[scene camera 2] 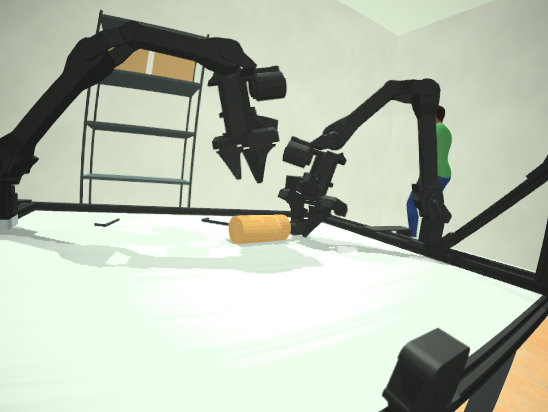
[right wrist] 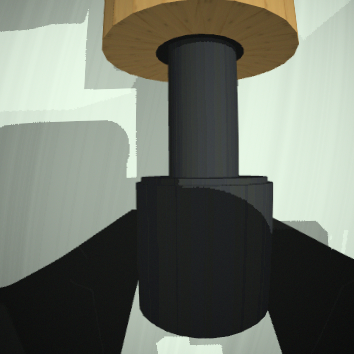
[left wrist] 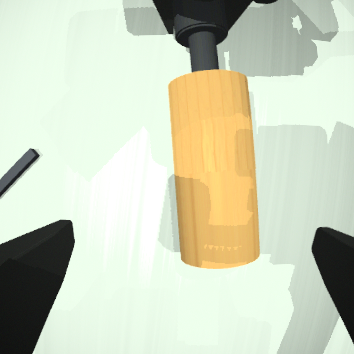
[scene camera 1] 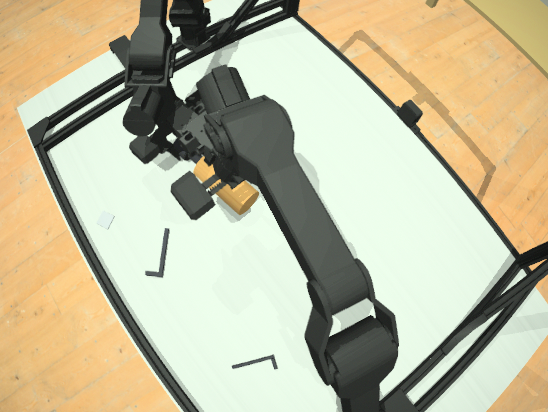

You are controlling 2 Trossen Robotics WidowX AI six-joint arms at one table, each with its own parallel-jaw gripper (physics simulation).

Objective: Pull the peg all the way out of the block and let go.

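Places are measured from the left arm's base along level axes (x back, y right, z up), in millimetres.
Pixels of known places: left gripper, fingertip midpoint: (scene camera 2: pixel 248 181) (left wrist: pixel 197 237) (scene camera 1: pixel 223 177); right gripper, fingertip midpoint: (scene camera 2: pixel 297 234) (right wrist: pixel 196 222) (left wrist: pixel 196 30) (scene camera 1: pixel 186 153); right arm's base at its link origin: (scene camera 2: pixel 428 243) (scene camera 1: pixel 193 38).
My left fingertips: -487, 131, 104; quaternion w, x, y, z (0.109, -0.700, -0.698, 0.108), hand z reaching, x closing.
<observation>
For each thing: its top centre in the pictures, then the offset to it from my left fingertips, as dx, dy, dz. "spot": a spot on its surface instead.
- orange wooden cylinder block at its top centre: (left wrist: pixel 222 168) (scene camera 1: pixel 225 176) (scene camera 2: pixel 261 215) -26, +21, -67
- dark grey peg at its top centre: (right wrist: pixel 213 77) (left wrist: pixel 208 54) (scene camera 1: pixel 197 155) (scene camera 2: pixel 287 218) -100, +12, -76
- pale square at a spot on its surface: (scene camera 1: pixel 106 220) spot: -133, -209, -120
The orange wooden cylinder block (scene camera 1: pixel 243 198) (scene camera 2: pixel 260 229) (left wrist: pixel 215 150) (right wrist: pixel 125 52) lies on its side on the white table. The dark grey peg (left wrist: pixel 204 52) (right wrist: pixel 203 110) has its shaft partly in the hole in the block's end face, with a length of shaft exposed. My right gripper (right wrist: pixel 196 222) is shut on the peg's wide black head. My left gripper (scene camera 2: pixel 249 179) (left wrist: pixel 197 237) is open, pointing down above the block; in the left wrist view its fingers stand wide, one towards each side of the block. In scene camera 1 the left arm hides part of the block and the peg.
Two dark L-shaped marks (scene camera 1: pixel 163 252) (scene camera 1: pixel 255 362) and a pale square (scene camera 1: pixel 106 220) lie on the table. A black frame (scene camera 1: pixel 95 260) runs around the table. The two wrists are close together above the block and peg. A shelf unit (scene camera 2: pixel 142 130) stands behind.
</observation>
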